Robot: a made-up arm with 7 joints. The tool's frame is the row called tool. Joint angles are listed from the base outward.
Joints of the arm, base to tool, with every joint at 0 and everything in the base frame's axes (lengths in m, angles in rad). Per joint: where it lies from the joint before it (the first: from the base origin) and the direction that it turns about. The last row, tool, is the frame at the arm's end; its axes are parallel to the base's.
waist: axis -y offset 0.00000 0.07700 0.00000
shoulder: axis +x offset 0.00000 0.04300 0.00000
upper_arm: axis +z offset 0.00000 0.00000 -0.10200
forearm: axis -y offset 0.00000 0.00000 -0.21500
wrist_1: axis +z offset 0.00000 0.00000 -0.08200
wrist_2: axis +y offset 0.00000 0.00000 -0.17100
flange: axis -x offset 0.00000 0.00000 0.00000
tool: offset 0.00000 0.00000 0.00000
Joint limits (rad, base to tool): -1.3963..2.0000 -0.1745..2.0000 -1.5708..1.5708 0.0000..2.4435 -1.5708..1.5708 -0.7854..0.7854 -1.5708..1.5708
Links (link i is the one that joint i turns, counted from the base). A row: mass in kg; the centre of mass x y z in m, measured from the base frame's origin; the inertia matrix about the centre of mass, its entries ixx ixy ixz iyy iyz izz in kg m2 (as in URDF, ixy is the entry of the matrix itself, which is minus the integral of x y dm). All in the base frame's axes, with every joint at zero. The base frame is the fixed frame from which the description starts. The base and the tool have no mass.
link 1: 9.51; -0.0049 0.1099 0.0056; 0.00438 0 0 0.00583 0 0.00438
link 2: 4.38; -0.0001 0.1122 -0.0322; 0.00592 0 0 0.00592 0 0.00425
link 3: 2.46; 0.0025 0.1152 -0.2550; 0.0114 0 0 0.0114 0 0.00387
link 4: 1.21; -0.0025 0.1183 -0.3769; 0.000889 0 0 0.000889 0 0.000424
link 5: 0.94; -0.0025 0.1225 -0.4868; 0.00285 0 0 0.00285 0 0.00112
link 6: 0.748; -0.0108 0.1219 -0.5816; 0.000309 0 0 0.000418 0 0.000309
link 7: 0.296; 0.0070 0.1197 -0.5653; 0.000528 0 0 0.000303 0 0.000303
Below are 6 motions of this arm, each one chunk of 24 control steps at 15 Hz.
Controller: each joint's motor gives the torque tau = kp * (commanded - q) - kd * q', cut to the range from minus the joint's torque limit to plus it. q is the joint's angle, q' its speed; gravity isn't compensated. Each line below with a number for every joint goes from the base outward.
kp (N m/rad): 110 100 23 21 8.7 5.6 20
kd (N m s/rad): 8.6 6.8 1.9 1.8 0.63 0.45 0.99
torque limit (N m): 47 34 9.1 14 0.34 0.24 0.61
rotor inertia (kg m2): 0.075 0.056 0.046 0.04 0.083 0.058 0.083
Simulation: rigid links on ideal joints. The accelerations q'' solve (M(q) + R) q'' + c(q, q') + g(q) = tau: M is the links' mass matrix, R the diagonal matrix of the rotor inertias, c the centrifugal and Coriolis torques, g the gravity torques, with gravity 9.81 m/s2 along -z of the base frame. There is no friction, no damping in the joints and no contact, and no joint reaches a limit. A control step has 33 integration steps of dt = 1/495 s. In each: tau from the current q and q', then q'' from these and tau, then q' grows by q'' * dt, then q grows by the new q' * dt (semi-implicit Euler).
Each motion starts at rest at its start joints. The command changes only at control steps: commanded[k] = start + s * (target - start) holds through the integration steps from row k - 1 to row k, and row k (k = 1, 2, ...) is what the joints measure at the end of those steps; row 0 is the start. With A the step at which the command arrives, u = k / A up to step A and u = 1 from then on. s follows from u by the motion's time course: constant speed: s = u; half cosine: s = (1 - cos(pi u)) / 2; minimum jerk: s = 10 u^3 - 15 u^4 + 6 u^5; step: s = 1 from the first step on.
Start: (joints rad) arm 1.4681 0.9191 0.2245 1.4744 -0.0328 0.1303 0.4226
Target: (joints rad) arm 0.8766 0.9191 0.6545 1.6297 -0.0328 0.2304 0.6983
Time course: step
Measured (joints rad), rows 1 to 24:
1: 1.1703 0.9095 0.4161 1.5914 -0.0322 0.1335 0.4392
2: 0.9007 0.8504 0.5918 1.5989 -0.0327 0.1566 0.4881
3: 0.7994 0.8007 0.6554 1.5185 -0.0330 0.2005 0.5693
4: 0.7722 0.7822 0.6618 1.4444 -0.0318 0.2458 0.6729
5: 0.7699 0.7836 0.6513 1.4134 -0.0294 0.2841 0.7522
6: 0.7751 0.7932 0.6438 1.4210 -0.0271 0.3138 0.7988
7: 0.7818 0.8044 0.6443 1.4474 -0.0261 0.3333 0.8128
8: 0.7875 0.8136 0.6502 1.4757 -0.0266 0.3418 0.7940
9: 0.7913 0.8191 0.6575 1.4967 -0.0283 0.3388 0.7435
10: 0.7930 0.8209 0.6627 1.5076 -0.0302 0.3242 0.6911
11: 0.7931 0.8200 0.6647 1.5102 -0.0317 0.2982 0.6688
12: 0.7925 0.8179 0.6637 1.5076 -0.0323 0.2666 0.6763
13: 0.7915 0.8157 0.6612 1.5031 -0.0320 0.2415 0.6944
14: 0.7906 0.8142 0.6584 1.4989 -0.0312 0.2283 0.7050
15: 0.7900 0.8134 0.6564 1.4960 -0.0302 0.2266 0.7050
16: 0.7897 0.8132 0.6555 1.4946 -0.0295 0.2323 0.7003
17: 0.7897 0.8135 0.6556 1.4944 -0.0292 0.2406 0.6966
18: 0.7898 0.8140 0.6561 1.4948 -0.0293 0.2477 0.6959
19: 0.7900 0.8144 0.6568 1.4955 -0.0297 0.2518 0.6970
20: 0.7901 0.8146 0.6574 1.4961 -0.0300 0.2528 0.6982
21: 0.7902 0.8147 0.6578 1.4966 -0.0303 0.2516 0.6986
22: 0.7903 0.8147 0.6578 1.4968 -0.0304 0.2495 0.6984
23: 0.7903 0.8146 0.6578 1.4968 -0.0304 0.2475 0.6981
24: 0.7902 0.8145 0.6576 1.4967 -0.0303 0.2462 0.6979

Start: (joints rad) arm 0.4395 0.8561 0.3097 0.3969 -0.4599 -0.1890 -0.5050
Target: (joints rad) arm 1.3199 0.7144 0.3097 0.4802 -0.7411 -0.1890 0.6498
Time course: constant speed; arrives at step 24
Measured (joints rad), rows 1 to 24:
1: 0.4392 0.8270 0.3113 0.3645 -0.4621 -0.1892 -0.4893
2: 0.4434 0.7664 0.3003 0.2953 -0.4676 -0.1886 -0.4468
3: 0.4549 0.7057 0.2856 0.2292 -0.4758 -0.1868 -0.3854
4: 0.4747 0.6658 0.2787 0.1889 -0.4862 -0.1847 -0.3225
5: 0.5034 0.6532 0.2795 0.1775 -0.4983 -0.1830 -0.2689
6: 0.5396 0.6617 0.2835 0.1881 -0.5115 -0.1825 -0.2231
7: 0.5799 0.6793 0.2878 0.2098 -0.5254 -0.1831 -0.1793
8: 0.6204 0.6950 0.2914 0.2321 -0.5392 -0.1843 -0.1335
9: 0.6585 0.7029 0.2939 0.2473 -0.5526 -0.1856 -0.0851
10: 0.6930 0.7022 0.2950 0.2522 -0.5651 -0.1862 -0.0358
11: 0.7245 0.6955 0.2951 0.2483 -0.5766 -0.1861 0.0131
12: 0.7544 0.6863 0.2947 0.2398 -0.5874 -0.1853 0.0613
13: 0.7842 0.6780 0.2945 0.2310 -0.5980 -0.1840 0.1092
14: 0.8149 0.6721 0.2950 0.2249 -0.6086 -0.1828 0.1570
15: 0.8470 0.6690 0.2961 0.2226 -0.6197 -0.1818 0.2051
16: 0.8804 0.6679 0.2975 0.2237 -0.6312 -0.1812 0.2533
17: 0.9146 0.6677 0.2990 0.2269 -0.6431 -0.1809 0.3015
18: 0.9492 0.6674 0.3005 0.2309 -0.6552 -0.1808 0.3497
19: 0.9836 0.6665 0.3018 0.2343 -0.6672 -0.1808 0.3978
20: 1.0177 0.6650 0.3030 0.2369 -0.6792 -0.1807 0.4459
21: 1.0515 0.6629 0.3042 0.2385 -0.6909 -0.1804 0.4940
22: 1.0851 0.6605 0.3052 0.2397 -0.7025 -0.1800 0.5421
23: 1.1189 0.6583 0.3063 0.2409 -0.7140 -0.1794 0.5902
24: 1.1528 0.6562 0.3075 0.2426 -0.7255 -0.1789 0.6384

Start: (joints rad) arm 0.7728 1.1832 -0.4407 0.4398 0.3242 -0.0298 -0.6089
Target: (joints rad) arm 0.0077 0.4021 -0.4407 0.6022 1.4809 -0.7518 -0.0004
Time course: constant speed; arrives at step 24
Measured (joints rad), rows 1 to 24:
1: 0.7386 1.1477 -0.4407 0.4127 0.3329 -0.0355 -0.5990
2: 0.6859 1.0686 -0.4640 0.3675 0.3594 -0.0509 -0.5744
3: 0.6328 0.9803 -0.4923 0.3506 0.4053 -0.0756 -0.5427
4: 0.5870 0.9072 -0.5128 0.3663 0.4670 -0.1075 -0.5121
5: 0.5501 0.8578 -0.5241 0.3952 0.5344 -0.1435 -0.4856
6: 0.5197 0.8291 -0.5272 0.4189 0.5986 -0.1803 -0.4616
7: 0.4921 0.8121 -0.5234 0.4299 0.6550 -0.2154 -0.4378
8: 0.4643 0.7976 -0.5159 0.4304 0.7033 -0.2479 -0.4130
9: 0.4351 0.7792 -0.5084 0.4267 0.7459 -0.2778 -0.3874
10: 0.4050 0.7544 -0.5033 0.4250 0.7869 -0.3060 -0.3615
11: 0.3745 0.7238 -0.5013 0.4283 0.8292 -0.3338 -0.3359
12: 0.3444 0.6901 -0.5015 0.4363 0.8744 -0.3619 -0.3105
13: 0.3150 0.6561 -0.5026 0.4470 0.9222 -0.3908 -0.2853
14: 0.2861 0.6240 -0.5034 0.4578 0.9718 -0.4205 -0.2600
15: 0.2576 0.5944 -0.5030 0.4670 1.0218 -0.4508 -0.2346
16: 0.2293 0.5670 -0.5012 0.4739 1.0713 -0.4814 -0.2092
17: 0.2011 0.5408 -0.4984 0.4792 1.1200 -0.5121 -0.1837
18: 0.1728 0.5149 -0.4951 0.4837 1.1677 -0.5426 -0.1583
19: 0.1447 0.4885 -0.4918 0.4884 1.2151 -0.5730 -0.1330
20: 0.1168 0.4615 -0.4888 0.4939 1.2624 -0.6033 -0.1076
21: 0.0891 0.4339 -0.4860 0.5001 1.3098 -0.6334 -0.0822
22: 0.0616 0.4062 -0.4834 0.5069 1.3576 -0.6636 -0.0568
23: 0.0344 0.3787 -0.4807 0.5138 1.4057 -0.6938 -0.0314
24: 0.0072 0.3515 -0.4778 0.5208 1.4539 -0.7241 -0.0060

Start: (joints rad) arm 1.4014 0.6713 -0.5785 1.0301 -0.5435 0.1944 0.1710
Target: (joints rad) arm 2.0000 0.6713 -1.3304 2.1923 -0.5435 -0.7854 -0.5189
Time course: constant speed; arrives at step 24
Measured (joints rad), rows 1 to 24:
1: 1.3689 0.6727 -0.6008 1.0320 -0.5431 0.1881 0.1594
2: 1.3257 0.6688 -0.6748 1.0137 -0.5406 0.1703 0.1309
3: 1.3017 0.6582 -0.7687 1.0011 -0.5360 0.1393 0.0945
4: 1.3001 0.6477 -0.8505 1.0222 -0.5310 0.0959 0.0598
5: 1.3184 0.6420 -0.9089 1.0779 -0.5277 0.0435 0.0299
6: 1.3503 0.6412 -0.9464 1.1533 -0.5274 -0.0116 0.0029
7: 1.3881 0.6439 -0.9707 1.2334 -0.5297 -0.0642 -0.0239
8: 1.4253 0.6489 -0.9907 1.3092 -0.5335 -0.1118 -0.0520
9: 1.4586 0.6551 -1.0132 1.3775 -0.5373 -0.1544 -0.0811
10: 1.4876 0.6609 -1.0416 1.4391 -0.5402 -0.1935 -0.1104
11: 1.5135 0.6653 -1.0762 1.4966 -0.5416 -0.2313 -0.1393
12: 1.5380 0.6679 -1.1148 1.5528 -0.5417 -0.2695 -0.1680
13: 1.5624 0.6691 -1.1546 1.6095 -0.5411 -0.3092 -0.1966
14: 1.5874 0.6697 -1.1932 1.6674 -0.5405 -0.3506 -0.2252
15: 1.6135 0.6704 -1.2290 1.7261 -0.5402 -0.3933 -0.2540
16: 1.6405 0.6715 -1.2617 1.7849 -0.5404 -0.4366 -0.2828
17: 1.6681 0.6731 -1.2917 1.8431 -0.5410 -0.4797 -0.3116
18: 1.6961 0.6751 -1.3199 1.9005 -0.5419 -0.5223 -0.3403
19: 1.7241 0.6771 -1.3472 1.9571 -0.5427 -0.5642 -0.3690
20: 1.7521 0.6789 -1.3741 2.0131 -0.5435 -0.6056 -0.3978
21: 1.7799 0.6806 -1.4008 2.0684 -0.5441 -0.6467 -0.4265
22: 1.8076 0.6821 -1.4273 2.1231 -0.5444 -0.6878 -0.4553
23: 1.8353 0.6836 -1.4534 2.1772 -0.5447 -0.7289 -0.4841
24: 1.8631 0.6851 -1.4788 2.2306 -0.5449 -0.7700 -0.5128

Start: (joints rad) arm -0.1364 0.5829 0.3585 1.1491 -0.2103 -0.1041 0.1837
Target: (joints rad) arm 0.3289 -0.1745 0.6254 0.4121 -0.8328 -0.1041 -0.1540
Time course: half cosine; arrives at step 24
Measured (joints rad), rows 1 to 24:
1: -0.1305 0.5571 0.3520 1.1081 -0.2107 -0.1046 0.1830
2: -0.1295 0.5092 0.3230 1.0355 -0.2116 -0.1044 0.1802
3: -0.1329 0.4621 0.2889 0.9683 -0.2149 -0.1025 0.1743
4: -0.1325 0.4254 0.2709 0.9190 -0.2235 -0.0998 0.1652
5: -0.1232 0.4004 0.2758 0.8869 -0.2395 -0.0975 0.1532
6: -0.1048 0.3826 0.2986 0.8654 -0.2636 -0.0964 0.1389
7: -0.0799 0.3649 0.3301 0.8469 -0.2947 -0.0970 0.1225
8: -0.0526 0.3414 0.3620 0.8248 -0.3309 -0.0988 0.1044
9: -0.0253 0.3095 0.3903 0.7943 -0.3701 -0.1011 0.0847
10: 0.0008 0.2699 0.4145 0.7541 -0.4106 -0.1029 0.0638
11: 0.0258 0.2253 0.4363 0.7060 -0.4514 -0.1040 0.0421
12: 0.0504 0.1790 0.4576 0.6544 -0.4922 -0.1042 0.0198
13: 0.0752 0.1336 0.4796 0.6036 -0.5328 -0.1038 -0.0025
14: 0.1006 0.0906 0.5023 0.5566 -0.5733 -0.1032 -0.0245
15: 0.1263 0.0507 0.5248 0.5146 -0.6133 -0.1029 -0.0458
16: 0.1520 0.0137 0.5463 0.4776 -0.6523 -0.1030 -0.0661
17: 0.1766 -0.0205 0.5659 0.4447 -0.6894 -0.1035 -0.0850
18: 0.1994 -0.0519 0.5833 0.4152 -0.7237 -0.1043 -0.1022
19: 0.2196 -0.0803 0.5983 0.3886 -0.7545 -0.1050 -0.1175
20: 0.2367 -0.1051 0.6109 0.3651 -0.7810 -0.1057 -0.1304
21: 0.2504 -0.1257 0.6211 0.3450 -0.8027 -0.1060 -0.1409
22: 0.2608 -0.1415 0.6289 0.3290 -0.8193 -0.1061 -0.1487
23: 0.2677 -0.1519 0.6343 0.3179 -0.8306 -0.1061 -0.1538
24: 0.2712 -0.1567 0.6374 0.3121 -0.8366 -0.1059 -0.1559

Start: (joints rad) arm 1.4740 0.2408 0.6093 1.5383 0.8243 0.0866 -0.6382
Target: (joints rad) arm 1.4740 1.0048 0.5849 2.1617 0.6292 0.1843 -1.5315
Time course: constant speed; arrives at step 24
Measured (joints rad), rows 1 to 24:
1: 1.4289 0.2489 0.6196 1.5532 0.8232 0.0878 -0.6522
2: 1.3624 0.2660 0.6573 1.5537 0.8178 0.0923 -0.6872
3: 1.3204 0.2914 0.7029 1.5359 0.8071 0.0996 -0.7342
4: 1.3066 0.3228 0.7363 1.5255 0.7932 0.1077 -0.7802
5: 1.3104 0.3570 0.7502 1.5382 0.7791 0.1146 -0.8198
6: 1.3214 0.3918 0.7481 1.5732 0.7674 0.1193 -0.8549
7: 1.3333 0.4260 0.7382 1.6208 0.7589 0.1223 -0.8895
8: 1.3428 0.4592 0.7277 1.6711 0.7528 0.1242 -0.9255
9: 1.3494 0.4913 0.7200 1.7175 0.7477 0.1261 -0.9631
10: 1.3538 0.5226 0.7156 1.7581 0.7423 0.1286 -1.0010
11: 1.3573 0.5535 0.7131 1.7935 0.7358 0.1320 -1.0387
12: 1.3607 0.5845 0.7111 1.8261 0.7281 0.1362 -1.0759
13: 1.3643 0.6157 0.7090 1.8579 0.7195 0.1408 -1.1130
14: 1.3683 0.6473 0.7065 1.8902 0.7106 0.1455 -1.1500
15: 1.3725 0.6791 0.7036 1.9236 0.7018 0.1500 -1.1872
16: 1.3769 0.7110 0.7007 1.9578 0.6934 0.1540 -1.2245
17: 1.3814 0.7431 0.6976 1.9927 0.6854 0.1578 -1.2618
18: 1.3858 0.7752 0.6945 2.0277 0.6776 0.1613 -1.2990
19: 1.3903 0.8073 0.6913 2.0626 0.6699 0.1647 -1.3362
20: 1.3946 0.8394 0.6880 2.0973 0.6622 0.1682 -1.3734
21: 1.3989 0.8716 0.6845 2.1317 0.6544 0.1717 -1.4107
22: 1.4032 0.9037 0.6810 2.1659 0.6464 0.1753 -1.4479
23: 1.4074 0.9359 0.6774 2.1999 0.6383 0.1789 -1.4851
24: 1.4116 0.9681 0.6738 2.2336 0.6303 0.1826 -1.5224

